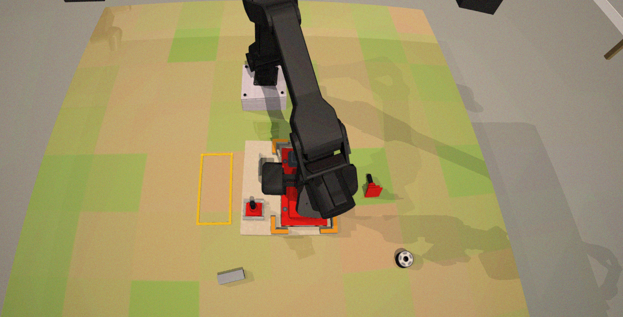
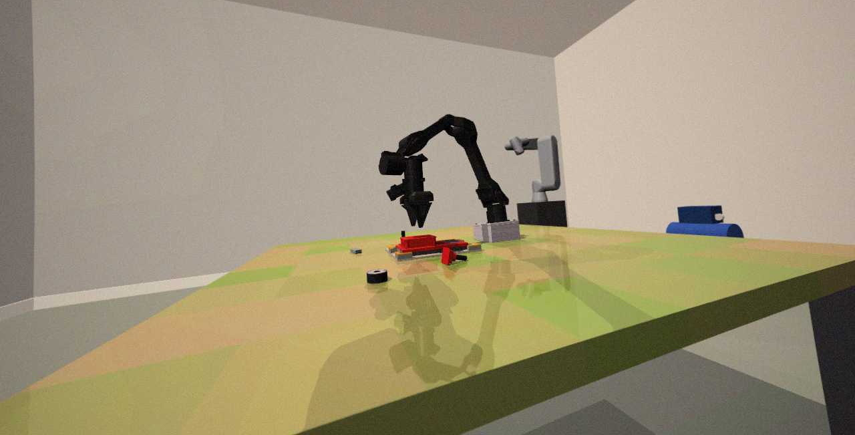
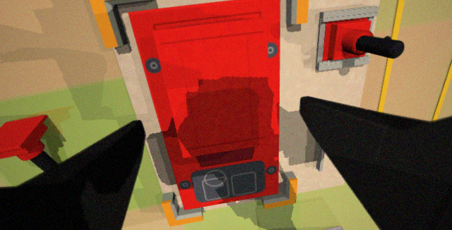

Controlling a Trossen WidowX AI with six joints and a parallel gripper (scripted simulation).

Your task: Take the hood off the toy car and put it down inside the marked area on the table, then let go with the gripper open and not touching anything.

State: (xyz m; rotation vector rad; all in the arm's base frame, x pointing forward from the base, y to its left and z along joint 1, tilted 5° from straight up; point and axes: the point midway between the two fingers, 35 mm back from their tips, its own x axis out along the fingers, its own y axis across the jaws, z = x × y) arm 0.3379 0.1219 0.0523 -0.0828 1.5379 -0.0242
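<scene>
Right now my gripper tip is 40 mm above the red hood.
</scene>
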